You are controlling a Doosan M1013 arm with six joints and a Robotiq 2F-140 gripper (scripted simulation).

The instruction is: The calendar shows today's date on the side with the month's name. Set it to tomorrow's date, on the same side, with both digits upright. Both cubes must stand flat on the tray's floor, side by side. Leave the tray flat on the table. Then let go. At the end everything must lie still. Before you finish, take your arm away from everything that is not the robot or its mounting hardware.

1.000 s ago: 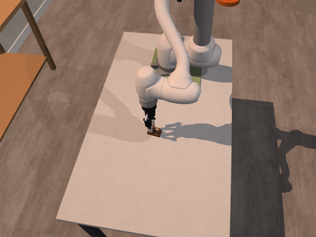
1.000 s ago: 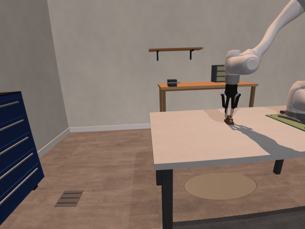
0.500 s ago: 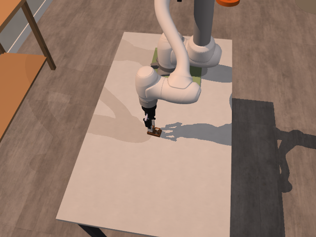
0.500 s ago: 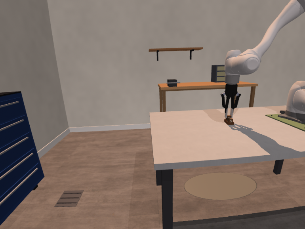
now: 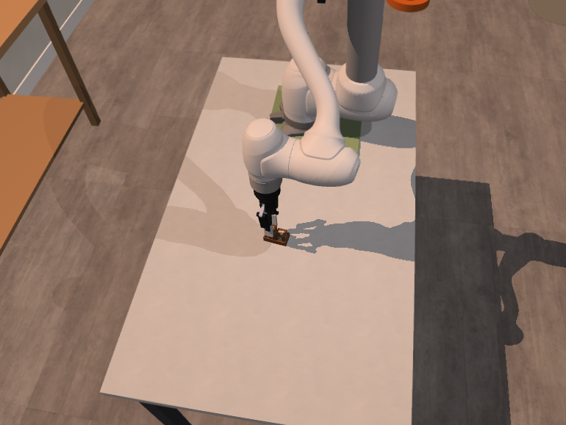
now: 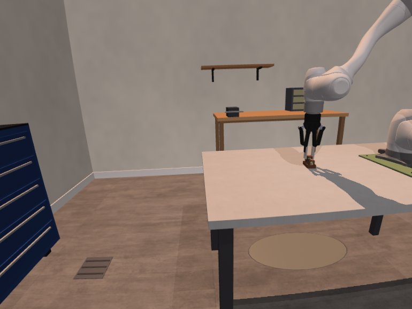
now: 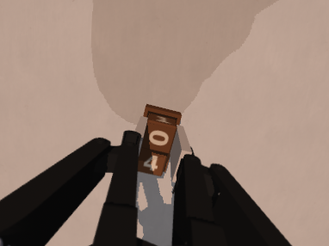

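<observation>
Right now my hand is 3 cm above the brown digit cube. The rest, counted from my hand: tray 2 cm to the left, 6 cm below.
</observation>
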